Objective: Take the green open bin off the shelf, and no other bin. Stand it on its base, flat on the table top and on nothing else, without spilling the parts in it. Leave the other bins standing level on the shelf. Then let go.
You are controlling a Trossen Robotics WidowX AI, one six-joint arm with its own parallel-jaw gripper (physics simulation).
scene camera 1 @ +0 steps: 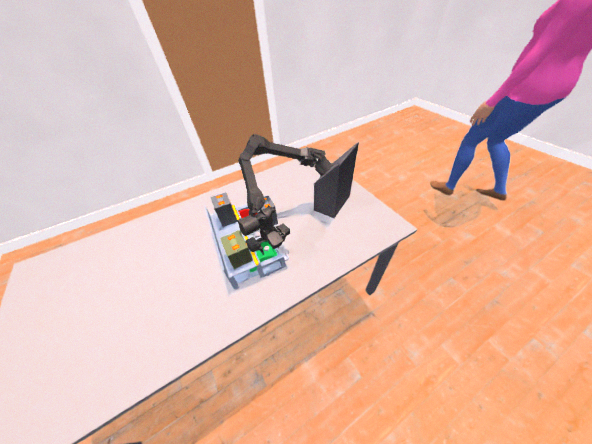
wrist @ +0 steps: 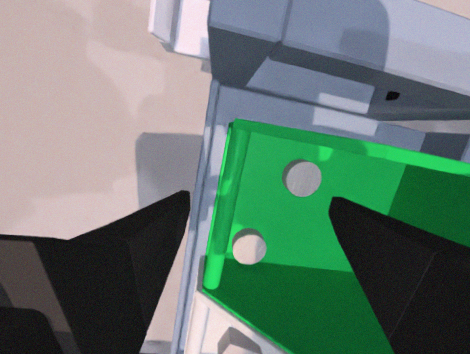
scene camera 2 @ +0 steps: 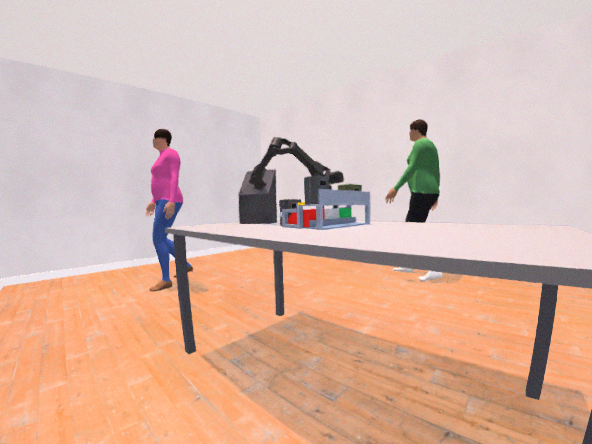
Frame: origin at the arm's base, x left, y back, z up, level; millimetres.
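Seen in the pictures: gripper, fingertip midpoint: (scene camera 1: 270, 250) (wrist: 260, 202); arm's base at its link origin: (scene camera 1: 327, 170) (scene camera 2: 260, 185).
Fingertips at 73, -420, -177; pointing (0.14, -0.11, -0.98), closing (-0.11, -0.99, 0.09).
Pixels of each thing's top centre, then the offset from my fingertips to it, as dx, dy, dz. "spot": a spot on its surface instead.
- green open bin at its top centre: (wrist: 383, 280) (scene camera 1: 258, 248) (scene camera 2: 335, 208) -26, -43, +33
- pale bin at a spot on its surface: (wrist: 215, 320) spot: -115, +34, -39
- red bin at its top centre: (scene camera 2: 305, 209) (scene camera 1: 245, 216) -228, +16, +33
- olive box at its top centre: (scene camera 1: 233, 242) (scene camera 2: 349, 184) -32, -126, +151
- dark box at its top centre: (scene camera 2: 316, 176) (scene camera 1: 220, 199) -254, -57, +176
The green open bin (scene camera 1: 266, 252) (scene camera 2: 345, 212) (wrist: 280, 215) is in the grey-blue shelf (scene camera 2: 345, 197) (wrist: 240, 30), its rim against the shelf's end edge in the wrist view. Two round pale parts show in it, an upper one (wrist: 302, 178) and a lower one (wrist: 249, 247). My gripper (wrist: 260, 202) is open and empty. In the wrist view, its left finger appears just outside the shelf's edge and its right finger over the bin's inside, with the bin's end wall between them. The height of the fingertips relative to that wall is hard to tell. The bin's far part is hidden.
A pale bin (wrist: 215, 320) adjoins the green one. A red bin (scene camera 1: 244, 213) (scene camera 2: 310, 217) is farther along the shelf. An olive box (scene camera 1: 236, 247) and a dark box (scene camera 1: 222, 207) stand on top. The arm rises from a dark block (scene camera 1: 335, 185) (scene camera 2: 257, 205). Two people stand beyond the table.
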